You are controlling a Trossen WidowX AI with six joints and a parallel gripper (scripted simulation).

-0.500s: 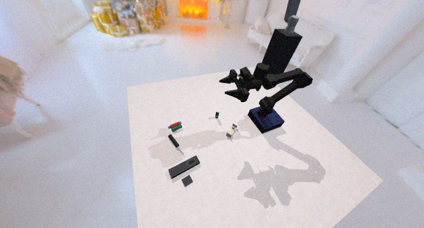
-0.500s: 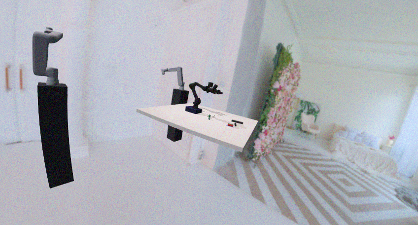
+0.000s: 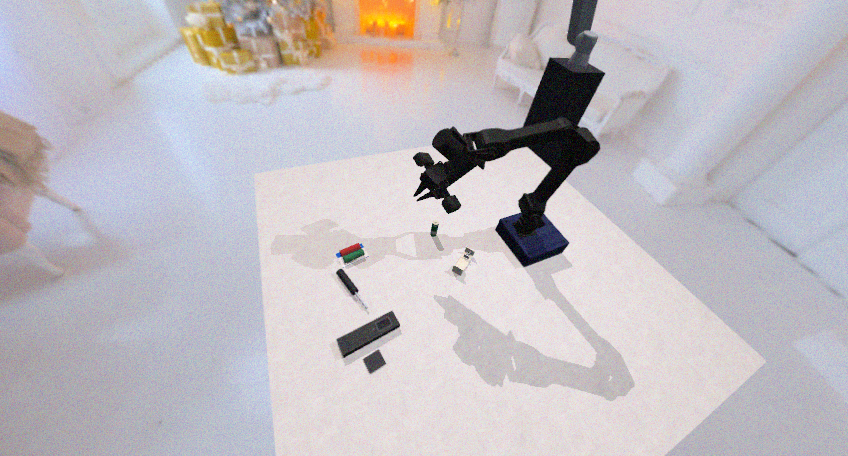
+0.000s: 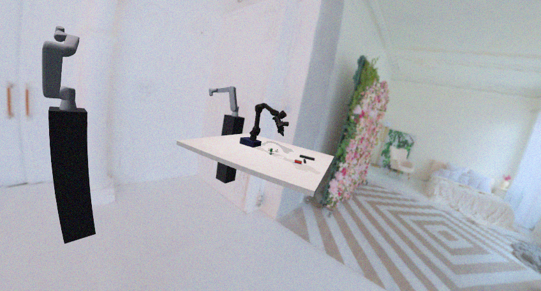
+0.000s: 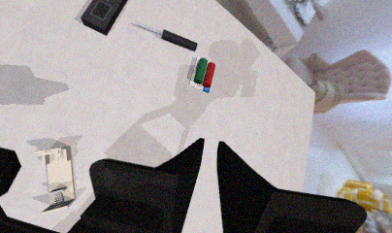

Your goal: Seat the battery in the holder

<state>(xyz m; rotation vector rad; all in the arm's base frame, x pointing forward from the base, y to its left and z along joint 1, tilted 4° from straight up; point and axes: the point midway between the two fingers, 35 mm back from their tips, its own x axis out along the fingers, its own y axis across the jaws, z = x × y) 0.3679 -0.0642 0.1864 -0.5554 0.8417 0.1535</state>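
The battery is 90 mm behind my gripper tip, 20 mm to the right of it and 180 mm below it. Also, from my gripper tip: black screwdriver (210 mm ahead, 150 mm to the left, 200 mm below); small black square (180 mm ahead, 350 mm to the left, 210 mm below); dark remote (180 mm ahead, 280 mm to the left, 190 mm below).
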